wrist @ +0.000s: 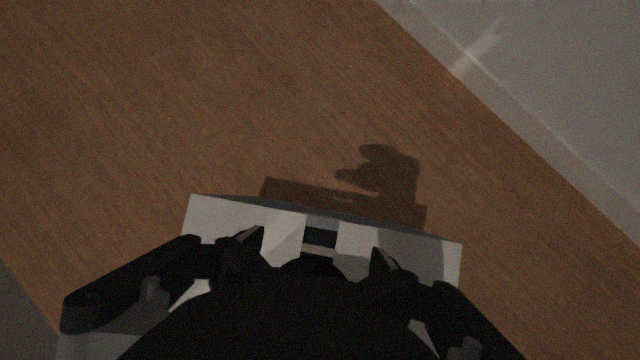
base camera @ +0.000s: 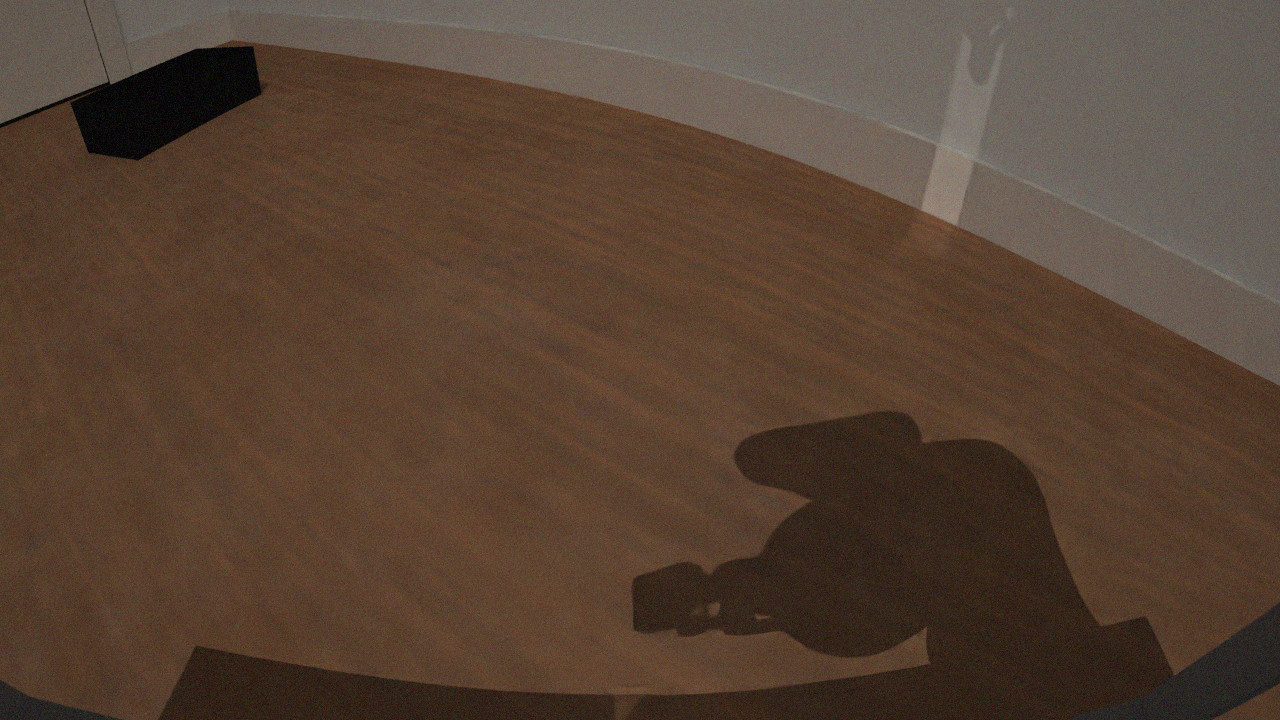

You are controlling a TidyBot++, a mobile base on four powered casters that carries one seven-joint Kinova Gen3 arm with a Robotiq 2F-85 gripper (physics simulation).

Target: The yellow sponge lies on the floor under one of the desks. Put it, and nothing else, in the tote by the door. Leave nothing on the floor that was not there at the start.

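Places are measured from the arm's base along level axes (x down, y ahead, z right), in millimetres.
Pixels of known places: gripper, fingertip midpoint: (wrist: 316,248).
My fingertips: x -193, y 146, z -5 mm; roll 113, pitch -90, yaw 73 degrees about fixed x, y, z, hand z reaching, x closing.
Note:
Behind a point stands the place of what it marks.
My gripper (wrist: 316,248) @(x -194, y 146, z -5 mm) is open in the wrist view, with its two black fingers wide apart above the light top of my own base and no object between them. The yellow sponge does not show in either view. A low black box (base camera: 170,102) @(x 331, y 1060, z -747 mm) stands on the floor at the far left of the base camera view, close to a pale door-like panel (base camera: 44,53) @(x 263, y 1456, z -1414 mm). It may be the tote; its inside cannot be seen. No desk can be made out.
A grey wall (base camera: 716,44) @(x 271, y 963, z 145 mm) (wrist: 575,65) @(x 151, y 642, z 575 mm) with a pale baseboard (base camera: 626,80) @(x 352, y 1029, z 34 mm) (wrist: 525,120) @(x 335, y 578, z 637 mm) runs along the far and right side. The shadow (base camera: 895,537) @(x 397, y 320, z 192 mm) (wrist: 395,175) @(x 397, y 319, z 244 mm) of my arm and base falls on the wooden floor (base camera: 402,313) @(x 396, y 542, z -159 mm) (wrist: 150,100) @(x 397, y 443, z -749 mm).

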